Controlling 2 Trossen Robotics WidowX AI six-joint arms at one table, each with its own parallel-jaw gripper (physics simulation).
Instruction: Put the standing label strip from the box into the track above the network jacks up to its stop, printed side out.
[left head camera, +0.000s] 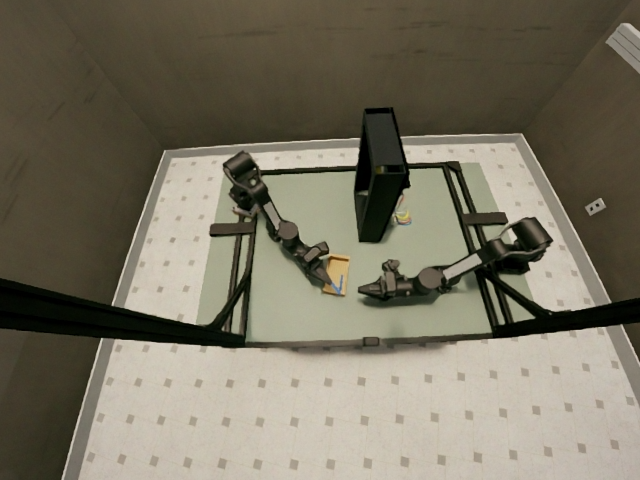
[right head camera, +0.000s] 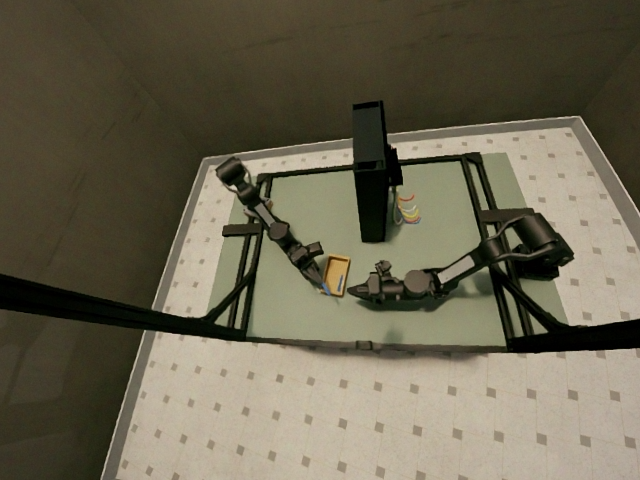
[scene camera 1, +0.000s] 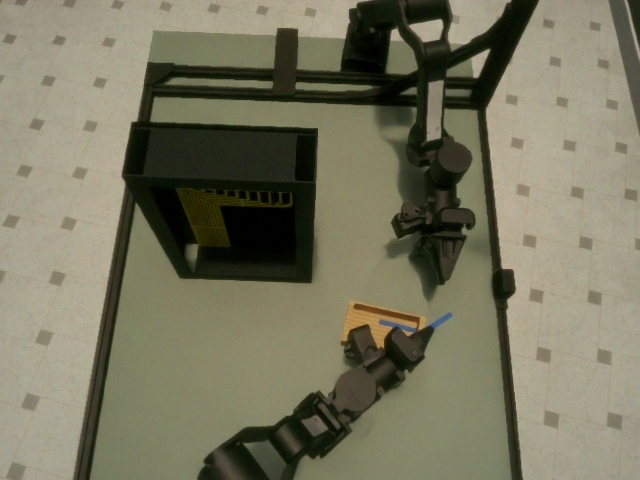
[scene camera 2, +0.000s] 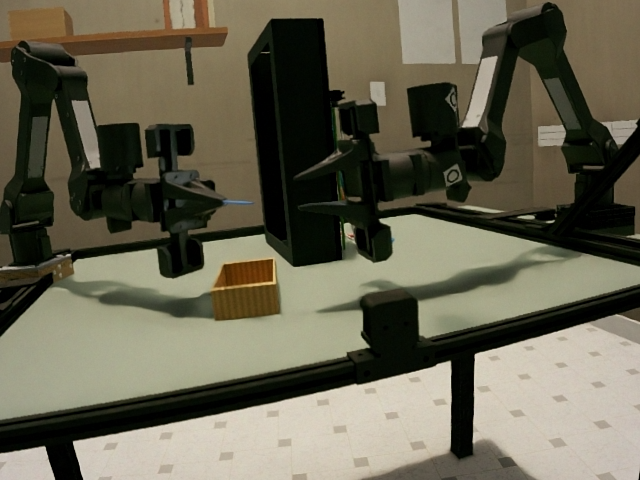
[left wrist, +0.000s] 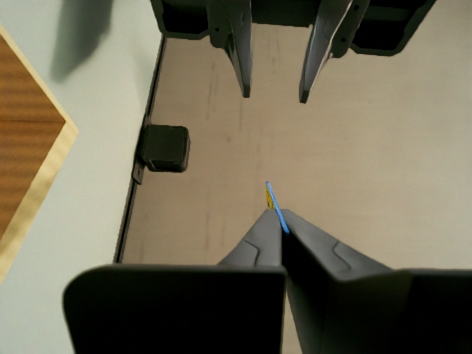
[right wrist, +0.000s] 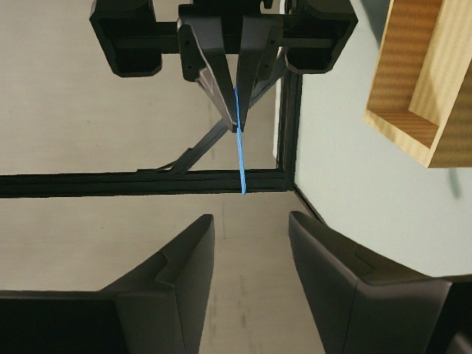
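Where they show: left gripper, fingertip midpoint: (left head camera: 331, 283) (right head camera: 322, 283) (scene camera 1: 432, 327) (scene camera 2: 224, 202) (left wrist: 275, 219) (right wrist: 238, 129); right gripper, fingertip midpoint: (left head camera: 357, 289) (right head camera: 347, 291) (scene camera 1: 443, 282) (scene camera 2: 296, 193) (left wrist: 275, 96) (right wrist: 251, 222); left arm's base at its link origin: (left head camera: 246, 203) (scene camera 2: 33, 261); right arm's base at its link origin: (right head camera: 539, 259) (scene camera 1: 367, 42) (scene camera 2: 594, 205).
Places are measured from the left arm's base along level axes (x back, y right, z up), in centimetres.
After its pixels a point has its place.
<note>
A blue label strip (right head camera: 325, 288) {x -47.6, y 23.4, z 10.1 cm} (scene camera 1: 442, 320) {x -48.0, y 23.7, z 10.1 cm} (scene camera 2: 238, 202) {x -48.1, y 23.9, z 10.1 cm} (right wrist: 241, 160) {x -48.3, y 23.2, z 10.1 cm} is held in the air; in the left wrist view the strip (left wrist: 278, 207) {x -46.1, y 21.8, z 10.2 cm} shows some yellow on one side. My left gripper (scene camera 1: 430, 329) {x -46.1, y 22.5, z 10.1 cm} (scene camera 2: 223, 201) {x -46.1, y 22.5, z 10.1 cm} (left wrist: 275, 219) {x -46.1, y 22.5, z 10.1 cm} is shut on it, above the near end of the wooden box (left head camera: 338, 256) {x -44.1, y 9.3, z -0.1 cm} (scene camera 2: 247, 302) {x -47.3, y 22.6, z -1.9 cm}. My right gripper (left head camera: 360, 290) {x -54.2, y 21.6, z 10.3 cm} (scene camera 2: 297, 192) {x -54.2, y 21.6, z 10.3 cm} (right wrist: 251, 222) {x -54.2, y 21.6, z 10.3 cm} is open and empty, facing the strip's free end across a gap. A second blue strip (right head camera: 340, 283) {x -48.2, y 17.5, z -3.3 cm} (scene camera 1: 397, 325) {x -48.2, y 17.8, z -3.3 cm} is in the box. The track and jacks cannot be made out.
A tall black rack (left head camera: 379, 206) {x -52.6, y -1.9, z 21.6 cm} (scene camera 1: 222, 155) {x -47.8, y -13.5, z 36.2 cm} (scene camera 2: 305, 129) {x -53.0, y -2.1, z 18.5 cm} stands behind the box. Coloured cables (left head camera: 403, 218) {x -63.4, y -17.0, z -3.4 cm} (right head camera: 410, 214) {x -62.9, y -17.0, z -3.3 cm} hang on its right side. Black frame rails edge the table, and a dark block (scene camera 2: 390, 320) {x -63.6, y 34.7, z -0.2 cm} is fixed to the front rail.
</note>
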